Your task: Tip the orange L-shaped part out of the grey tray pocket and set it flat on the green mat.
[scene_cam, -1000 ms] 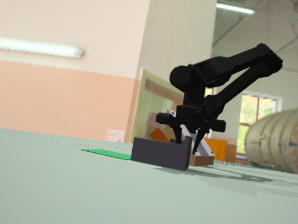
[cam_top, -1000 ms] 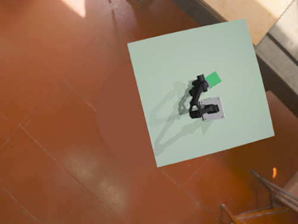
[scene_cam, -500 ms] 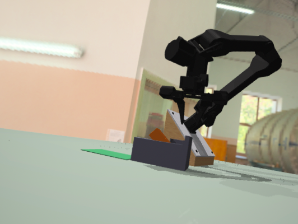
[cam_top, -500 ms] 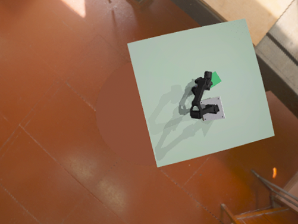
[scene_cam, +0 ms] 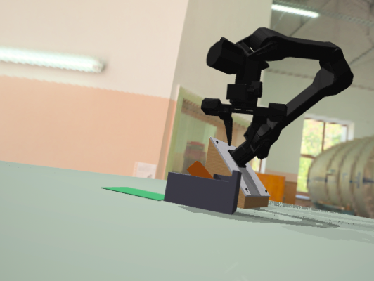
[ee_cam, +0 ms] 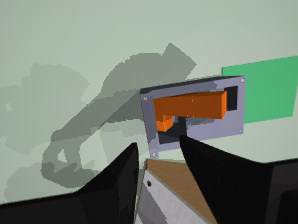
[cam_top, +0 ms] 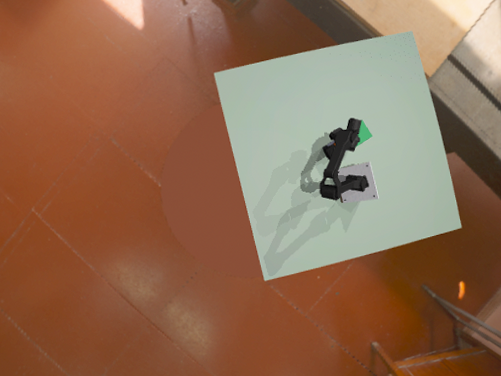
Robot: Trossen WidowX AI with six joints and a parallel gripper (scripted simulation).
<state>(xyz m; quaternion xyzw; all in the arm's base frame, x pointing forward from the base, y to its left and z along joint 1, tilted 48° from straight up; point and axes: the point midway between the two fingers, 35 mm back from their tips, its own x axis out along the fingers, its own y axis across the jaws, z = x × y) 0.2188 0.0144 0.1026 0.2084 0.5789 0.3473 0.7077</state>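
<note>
Now: the orange part 40 mm to the right of my gripper tip and 100 mm below it. Also, from my gripper tip: green mat (50 mm ahead, 210 mm to the right, 160 mm below).
</note>
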